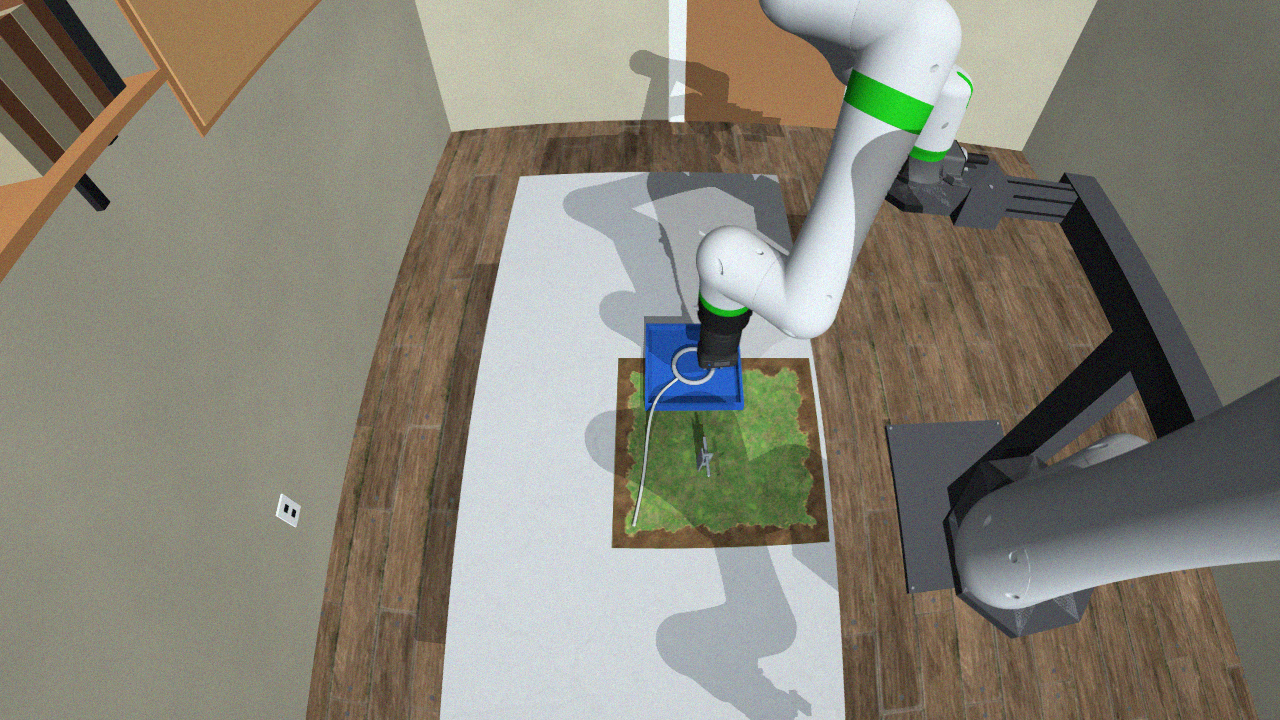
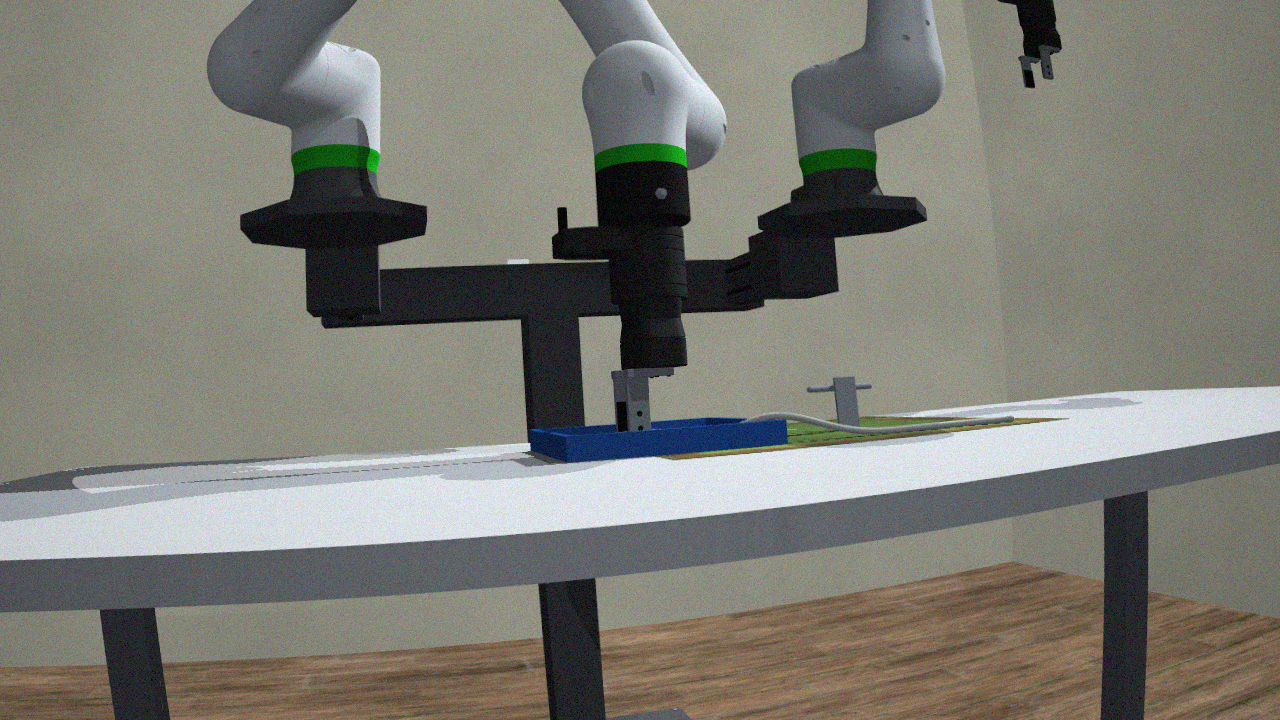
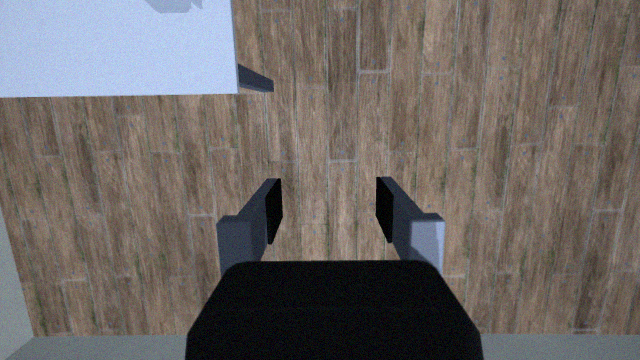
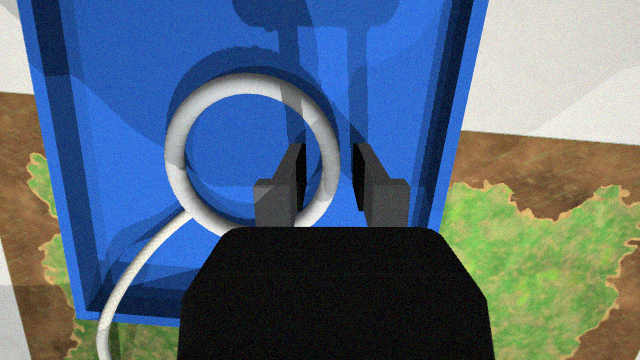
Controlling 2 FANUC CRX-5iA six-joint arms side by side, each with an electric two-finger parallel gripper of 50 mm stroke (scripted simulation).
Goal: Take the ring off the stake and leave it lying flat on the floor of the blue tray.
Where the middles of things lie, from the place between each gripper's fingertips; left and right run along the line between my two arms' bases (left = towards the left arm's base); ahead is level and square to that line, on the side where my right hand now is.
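My right hand is 2 cm above the grey ring (image 4: pixel 196 102) and 4 cm short of it. Counted from my right hand: the blue tray (image 2: pixel 600 442), 2 cm below and 4 cm ahead; the mat (image 1: pixel 766 488), 4 cm below, 1 cm behind and 18 cm to the left; the grey stake (image 2: pixel 845 388), 3 cm ahead and 22 cm to the left.
Relative to my left hand (image 2: pixel 1039 83), the grey stake is 580 mm below, 460 mm ahead and 750 mm to the right; the mat is 620 mm below, 420 mm ahead and 780 mm to the right; the grey ring is 600 mm below, 470 mm ahead and 960 mm to the right, and the blue tray is likewise 600 mm below, 470 mm ahead and 960 mm to the right.
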